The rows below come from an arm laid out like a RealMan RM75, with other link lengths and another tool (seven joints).
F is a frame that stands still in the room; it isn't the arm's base.
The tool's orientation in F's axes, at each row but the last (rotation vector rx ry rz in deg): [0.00 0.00 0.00]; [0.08 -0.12 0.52]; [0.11 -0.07 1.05]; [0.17 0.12 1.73]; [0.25 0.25 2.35]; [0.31 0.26 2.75]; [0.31 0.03 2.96]
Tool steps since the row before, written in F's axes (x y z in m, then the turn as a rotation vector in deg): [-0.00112 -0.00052 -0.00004 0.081 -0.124 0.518]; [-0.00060 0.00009 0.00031 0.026 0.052 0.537]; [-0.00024 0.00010 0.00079 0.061 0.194 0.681]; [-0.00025 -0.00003 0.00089 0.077 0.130 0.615]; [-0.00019 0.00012 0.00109 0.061 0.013 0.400]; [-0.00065 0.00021 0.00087 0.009 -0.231 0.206]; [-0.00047 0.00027 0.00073 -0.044 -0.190 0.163]
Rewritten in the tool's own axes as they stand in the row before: [-0.00112 -0.00052 -0.00004 0.081 -0.124 0.518]; [-0.00060 0.00010 0.00031 0.028 0.053 0.537]; [-0.00024 0.00011 0.00079 0.065 0.194 0.681]; [-0.00025 -0.00002 0.00089 0.080 0.129 0.615]; [-0.00019 0.00013 0.00109 0.060 0.012 0.400]; [-0.00064 0.00025 0.00087 -0.003 -0.230 0.207]; [-0.00046 0.00030 0.00073 -0.054 -0.187 0.164]
